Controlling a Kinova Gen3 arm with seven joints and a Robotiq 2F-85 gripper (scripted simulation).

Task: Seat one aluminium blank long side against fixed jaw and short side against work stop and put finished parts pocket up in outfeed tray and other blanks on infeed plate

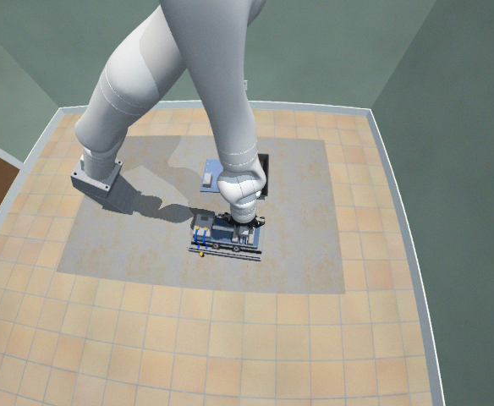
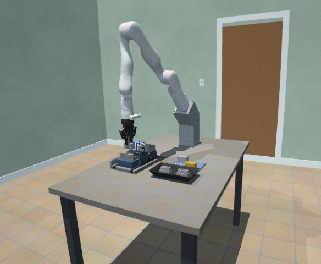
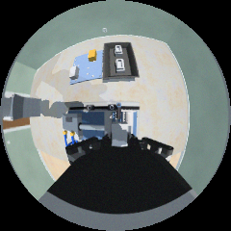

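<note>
Now: hand 8 cm above the fixed jaw and 3 cm short of it. The rest, counted from my hand: vise: 12 cm below, 7 cm behind; work stop: 7 cm below, 5 cm to the left; hose end block: 17 cm behind, 8 cm below.
</note>
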